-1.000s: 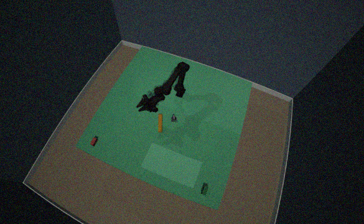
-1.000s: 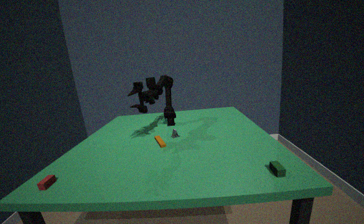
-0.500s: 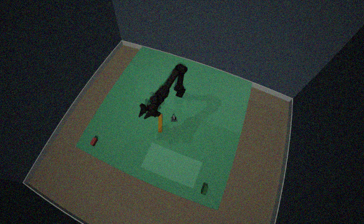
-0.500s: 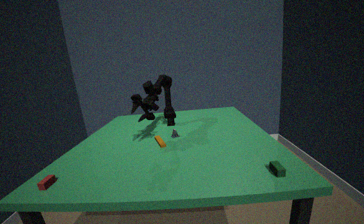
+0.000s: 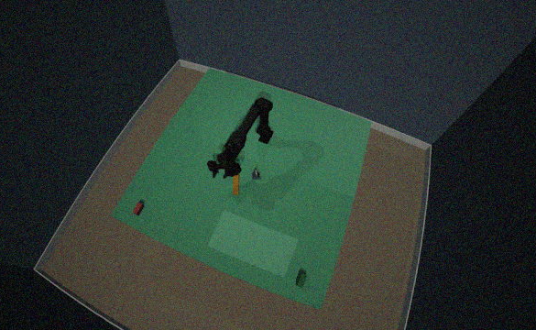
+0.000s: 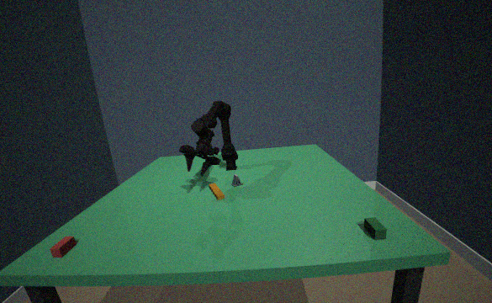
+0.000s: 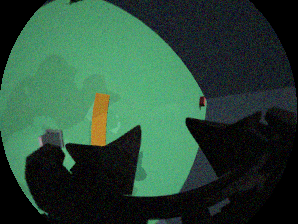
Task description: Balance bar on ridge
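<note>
Right now the orange bar is 60 mm behind my gripper tip, 70 mm to the left of it and 120 mm below it. Also, from my gripper tip: dark green block 330 mm ahead, 610 mm to the left, 110 mm below; then red block 330 mm ahead, 390 mm to the right, 110 mm below.
</note>
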